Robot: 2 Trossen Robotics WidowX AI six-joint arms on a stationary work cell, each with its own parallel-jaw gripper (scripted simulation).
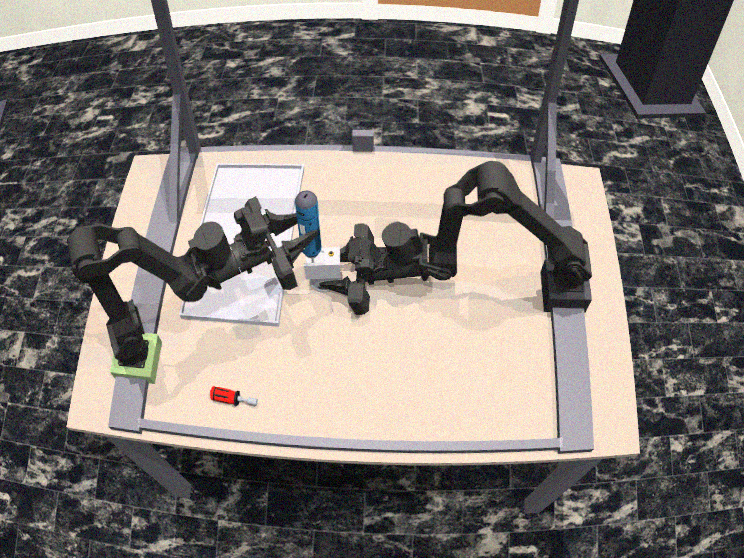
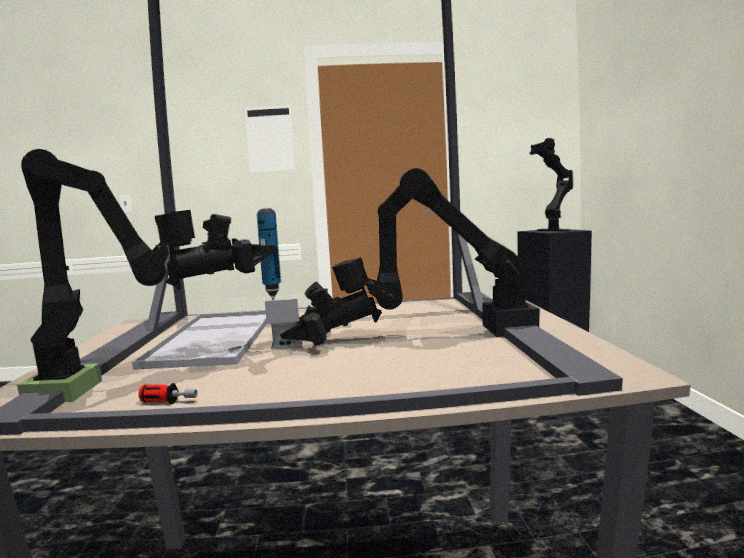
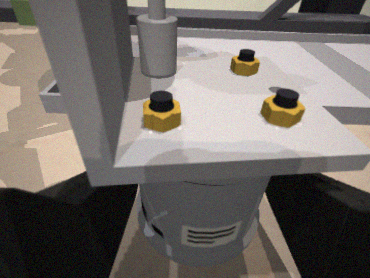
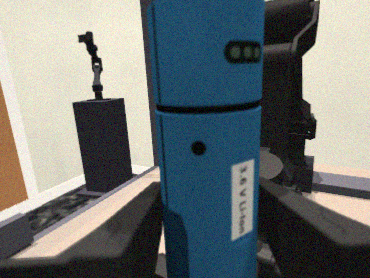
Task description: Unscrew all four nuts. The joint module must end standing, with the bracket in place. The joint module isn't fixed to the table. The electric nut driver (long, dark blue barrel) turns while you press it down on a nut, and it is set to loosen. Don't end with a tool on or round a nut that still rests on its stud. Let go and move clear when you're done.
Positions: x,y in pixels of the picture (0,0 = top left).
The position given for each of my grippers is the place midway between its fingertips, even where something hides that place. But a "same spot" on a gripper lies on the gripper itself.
Scene:
My right gripper shows in image 1, in image 2 (272,247) and in image 4; in image 3 it is out of frame. A grey bracket shows in image 1 (330,268), in image 2 and in image 3; in image 4 it is out of frame. One and the same spot on the grey bracket: (image 2: 286,310) is (image 3: 113,37). The same spot on my right gripper: (image 4: 298,230) is (image 1: 297,237).

